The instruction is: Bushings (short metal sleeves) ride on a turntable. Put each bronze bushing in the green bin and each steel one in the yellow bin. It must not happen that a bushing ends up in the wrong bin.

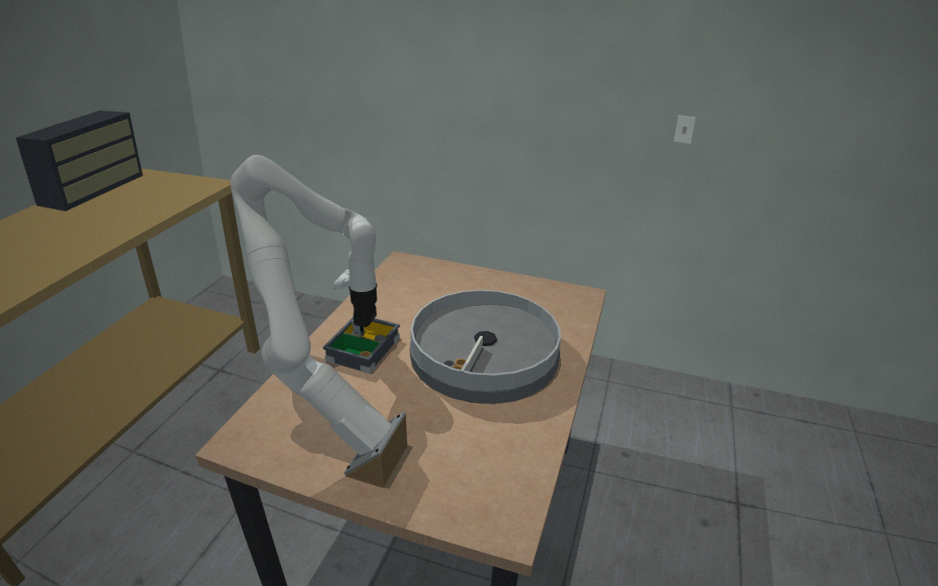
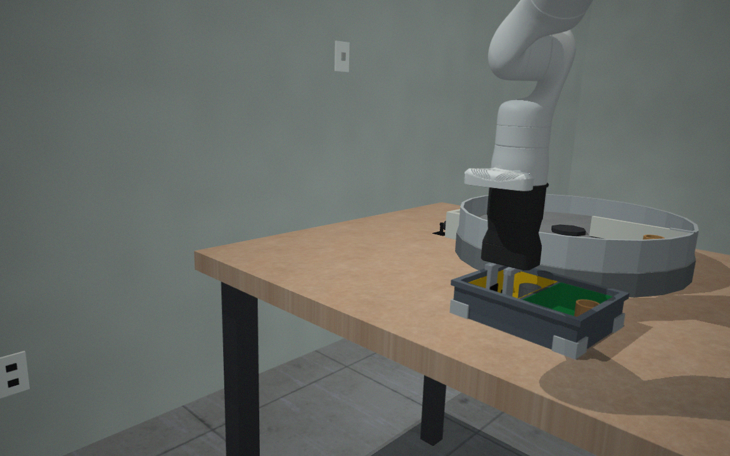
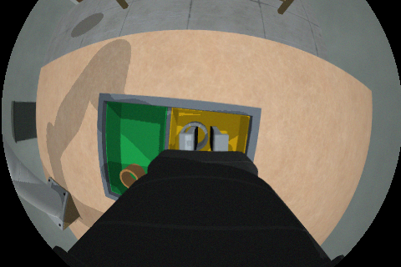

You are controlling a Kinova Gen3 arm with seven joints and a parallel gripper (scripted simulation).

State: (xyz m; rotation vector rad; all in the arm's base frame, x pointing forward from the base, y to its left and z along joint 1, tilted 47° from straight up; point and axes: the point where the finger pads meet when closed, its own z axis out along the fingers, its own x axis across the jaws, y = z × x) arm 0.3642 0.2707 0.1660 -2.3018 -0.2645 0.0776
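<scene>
The bin tray is 40 mm to the right of my hand and 40 mm behind it. Also, from my hand: grey turntable: 360 mm to the right, 110 mm ahead, 20 mm above.
</scene>
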